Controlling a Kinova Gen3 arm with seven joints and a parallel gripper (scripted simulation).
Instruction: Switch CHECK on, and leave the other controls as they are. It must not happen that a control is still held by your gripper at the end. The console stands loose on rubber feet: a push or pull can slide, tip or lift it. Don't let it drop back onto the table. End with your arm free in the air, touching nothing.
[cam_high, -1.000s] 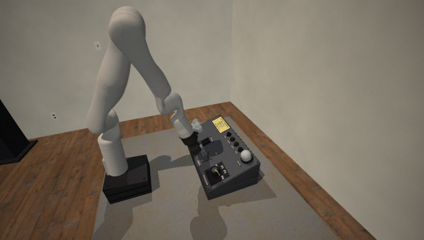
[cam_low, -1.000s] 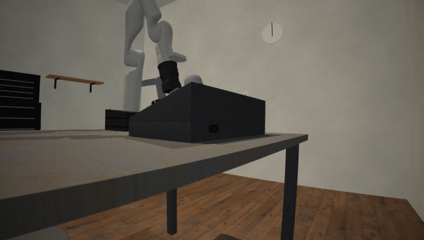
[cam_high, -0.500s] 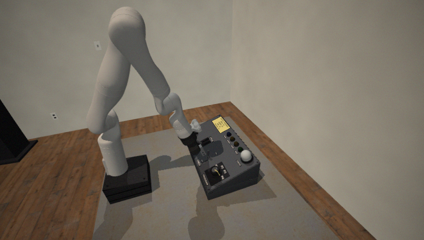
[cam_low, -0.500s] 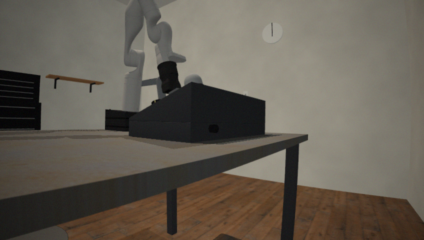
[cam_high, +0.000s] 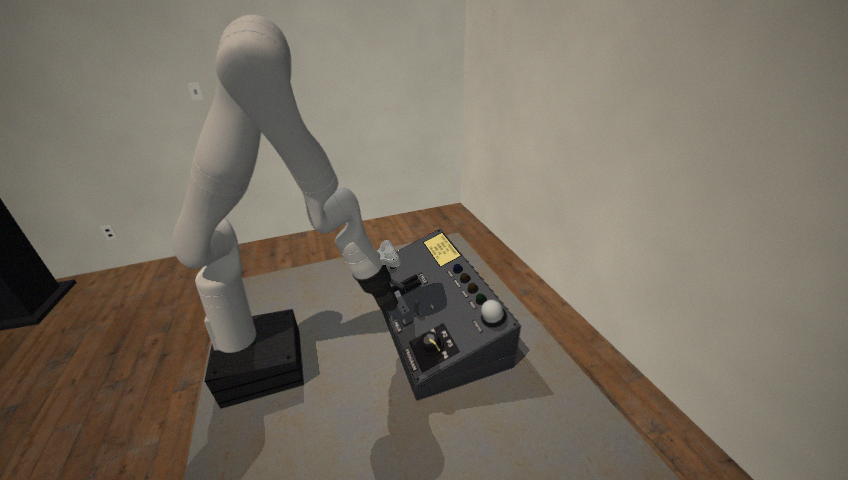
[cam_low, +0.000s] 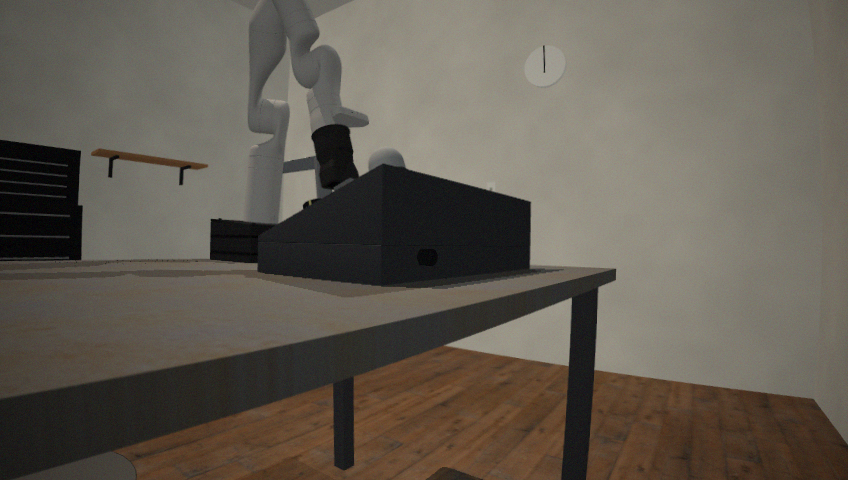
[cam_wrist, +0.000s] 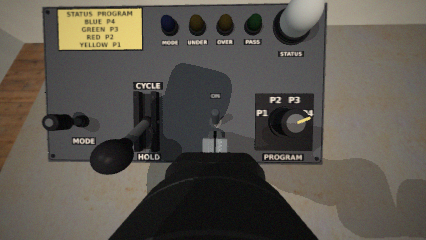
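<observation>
Now: the check toggle 4 cm ahead of my hand and 2 cm below it. Also, from my hand: program dial 13 cm to the right, 5 cm ahead, 2 cm below; then dark console 6 cm to the left, 6 cm ahead, 4 cm below; then black-knobbed cycle lever 12 cm to the left, 1 cm below.
</observation>
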